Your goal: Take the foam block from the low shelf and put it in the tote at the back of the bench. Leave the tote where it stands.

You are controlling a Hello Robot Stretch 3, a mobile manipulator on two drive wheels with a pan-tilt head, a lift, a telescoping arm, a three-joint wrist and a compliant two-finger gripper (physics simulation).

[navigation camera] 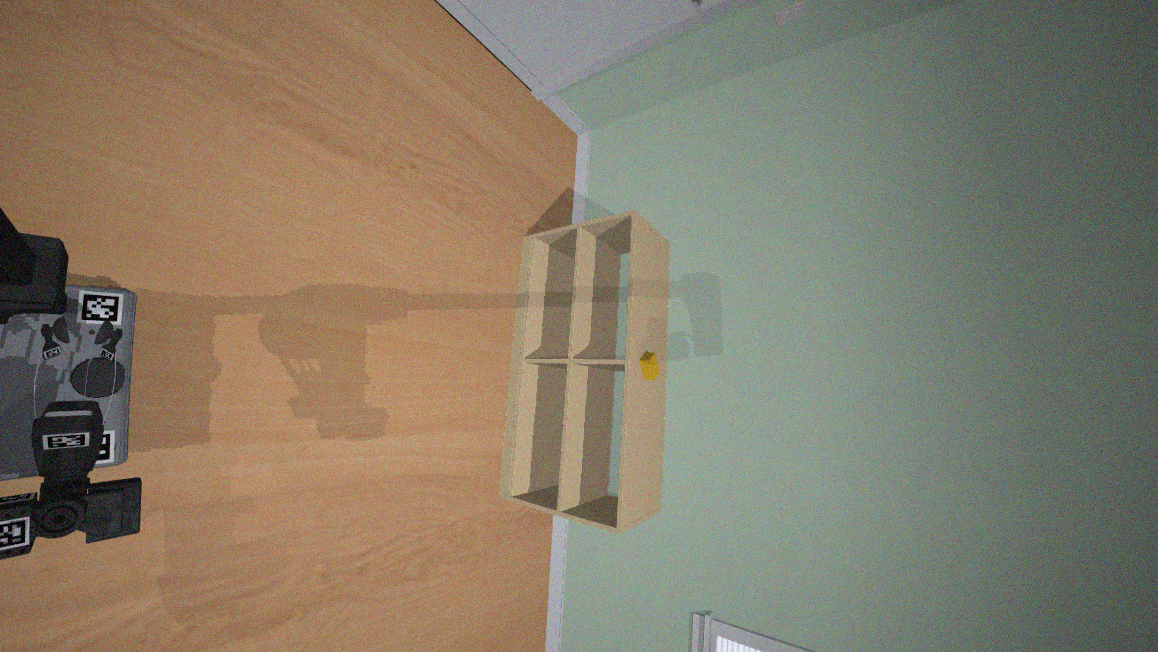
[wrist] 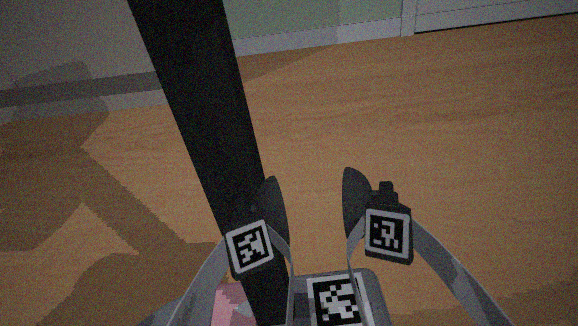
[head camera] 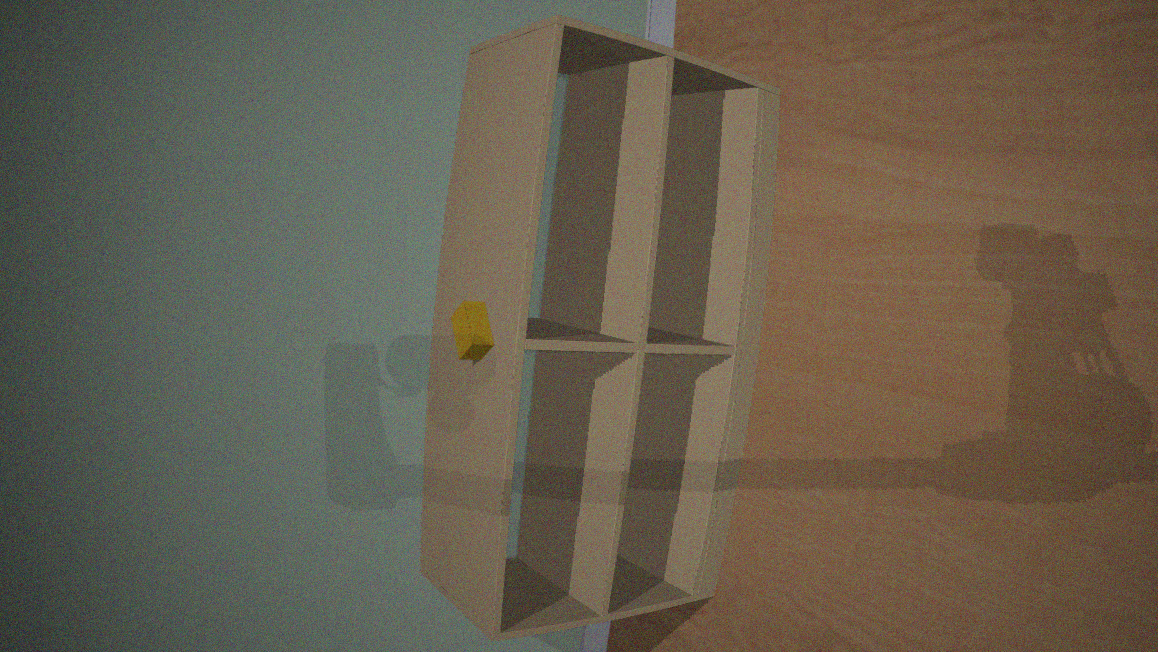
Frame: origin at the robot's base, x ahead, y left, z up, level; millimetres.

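Seen in the pictures: gripper, fingertip midpoint: (navigation camera: 85,319) (wrist: 312,196); robot's base, link origin: (navigation camera: 98,374).
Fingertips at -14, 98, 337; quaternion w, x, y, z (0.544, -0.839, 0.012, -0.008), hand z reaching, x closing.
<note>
Pixels of each thing's middle, then the offset from my fingertips to it, as dx, dy, dz. "spot": a spot on its surface instead. Level surfaces: height alone.
- yellow foam block, body centre: (head camera: 471,330) (navigation camera: 649,366) +1401, -97, +295
- low wooden shelf unit, surface spot: (head camera: 486,186) spot: +1421, -375, +273
- wooden floor, surface height: dz -338
A yellow foam block (head camera: 472,330) (navigation camera: 649,366) lies on the top board of a low wooden shelf unit (head camera: 486,186) (navigation camera: 644,453), near the middle of its length. The head and navigation views are turned sideways. My gripper (navigation camera: 81,332) (wrist: 312,196) is open and empty; it is over my base in the navigation view, well away from the shelf unit. The block does not show in the wrist view. The tote and the bench do not show in these views.
The shelf unit stands against a green wall (head camera: 243,202) (navigation camera: 891,364), with open compartments facing me. My shadow falls across the wooden floor (head camera: 931,145) (navigation camera: 324,526) and the unit. A black post (wrist: 200,100) crosses the wrist view. A window frame (navigation camera: 700,631) shows at the navigation view's lower edge.
</note>
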